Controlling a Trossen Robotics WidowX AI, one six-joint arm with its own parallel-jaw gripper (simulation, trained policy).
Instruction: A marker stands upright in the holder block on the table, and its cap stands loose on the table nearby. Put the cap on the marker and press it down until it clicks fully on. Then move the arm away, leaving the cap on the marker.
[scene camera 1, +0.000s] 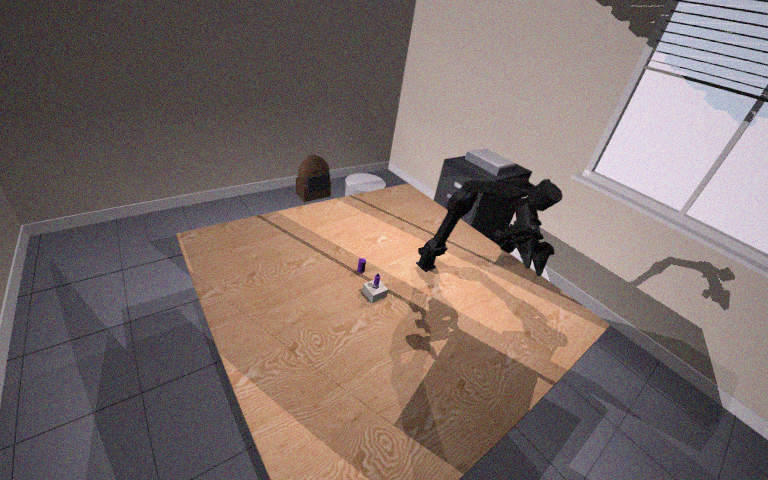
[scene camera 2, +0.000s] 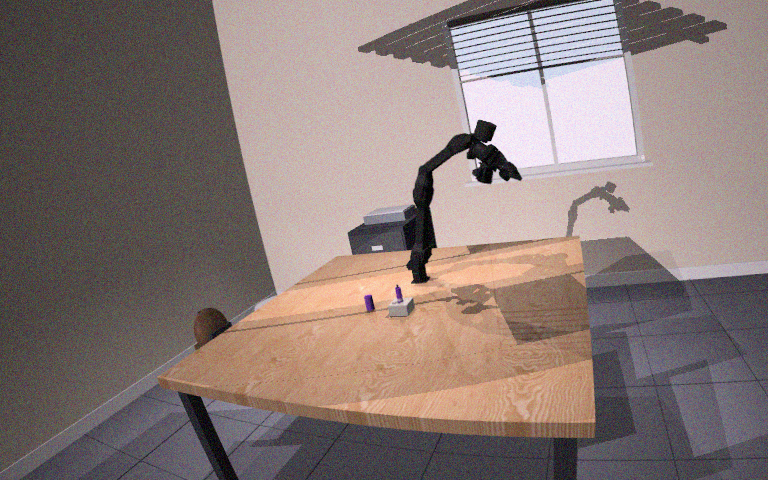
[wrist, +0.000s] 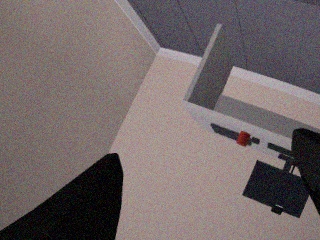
Path:
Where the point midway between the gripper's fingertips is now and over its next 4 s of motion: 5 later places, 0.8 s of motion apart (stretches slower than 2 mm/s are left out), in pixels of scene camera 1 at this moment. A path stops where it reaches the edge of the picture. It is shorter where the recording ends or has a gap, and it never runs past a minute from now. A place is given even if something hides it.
My gripper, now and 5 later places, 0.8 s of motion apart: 533, 272; 500, 266; 468, 261; 440, 255; 417, 249; 399, 244

